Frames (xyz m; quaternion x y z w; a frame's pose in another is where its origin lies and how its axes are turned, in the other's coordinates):
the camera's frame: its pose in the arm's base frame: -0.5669 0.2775 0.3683 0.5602 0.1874 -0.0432 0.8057
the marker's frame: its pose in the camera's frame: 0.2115 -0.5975 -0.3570 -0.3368 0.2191 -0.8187 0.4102
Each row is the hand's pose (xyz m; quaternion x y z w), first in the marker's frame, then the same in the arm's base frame.
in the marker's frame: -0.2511 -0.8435 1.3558 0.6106 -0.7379 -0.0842 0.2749
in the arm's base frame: 0.4867 -0.5315 0.3443 -0.2045 -0.4427 -0.4792 0.7298
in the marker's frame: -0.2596 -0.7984 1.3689 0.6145 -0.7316 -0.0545 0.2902
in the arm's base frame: 0.5095 -0.5126 0.3070 -0.1809 -0.4252 -0.4775 0.7473
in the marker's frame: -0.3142 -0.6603 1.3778 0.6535 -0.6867 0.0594 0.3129
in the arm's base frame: 0.5692 -0.4171 0.2097 -0.0631 -0.3869 -0.4749 0.7879
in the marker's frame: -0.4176 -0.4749 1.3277 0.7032 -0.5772 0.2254 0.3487
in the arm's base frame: 0.6143 -0.2336 0.1007 0.1267 -0.3060 -0.4754 0.8150
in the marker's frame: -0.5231 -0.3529 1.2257 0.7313 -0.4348 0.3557 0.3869
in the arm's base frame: 0.6071 -0.0485 0.0549 0.2967 -0.2048 -0.4834 0.7977
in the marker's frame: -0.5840 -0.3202 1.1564 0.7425 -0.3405 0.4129 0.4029
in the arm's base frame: 0.5881 0.0472 0.0629 0.3866 -0.1463 -0.4915 0.7665
